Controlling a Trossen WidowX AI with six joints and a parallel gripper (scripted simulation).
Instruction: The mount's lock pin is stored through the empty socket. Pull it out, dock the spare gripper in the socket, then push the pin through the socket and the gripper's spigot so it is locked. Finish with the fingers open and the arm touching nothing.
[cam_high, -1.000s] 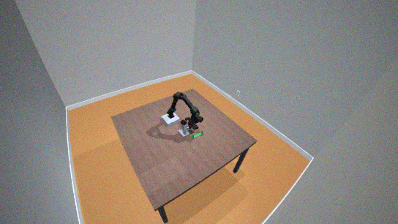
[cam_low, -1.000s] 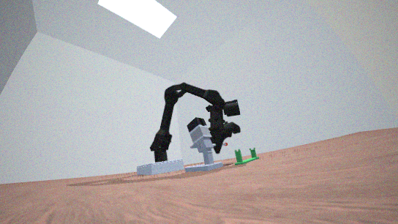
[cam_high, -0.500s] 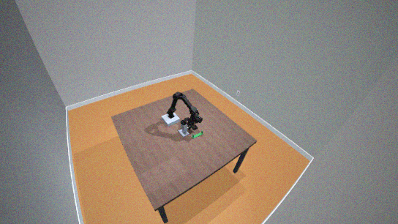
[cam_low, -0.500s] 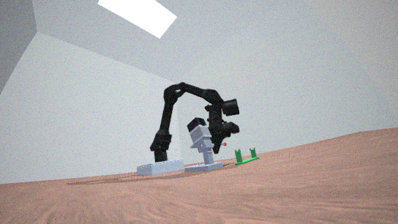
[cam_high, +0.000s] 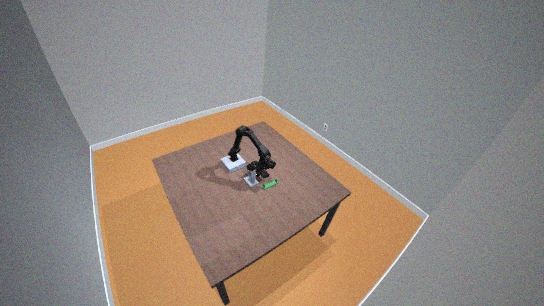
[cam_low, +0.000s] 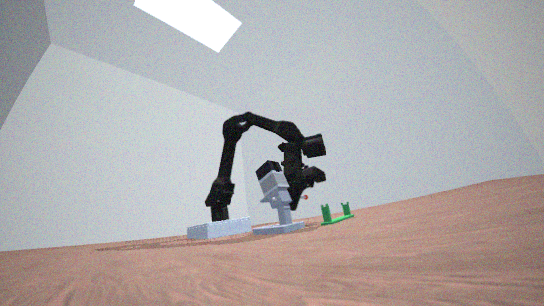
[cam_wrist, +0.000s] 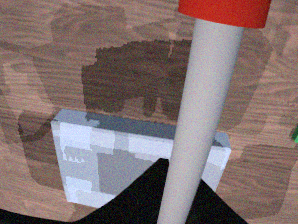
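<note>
Right now the grey mount is 5 cm to the right of my gripper tip and 2 cm behind it. From my gripper tip the other things lie so: cradle: 10 cm ahead, 5 cm to the left, 2 cm below; spare gripper: 8 cm above, 5 cm to the right, 2 cm behind.
</note>
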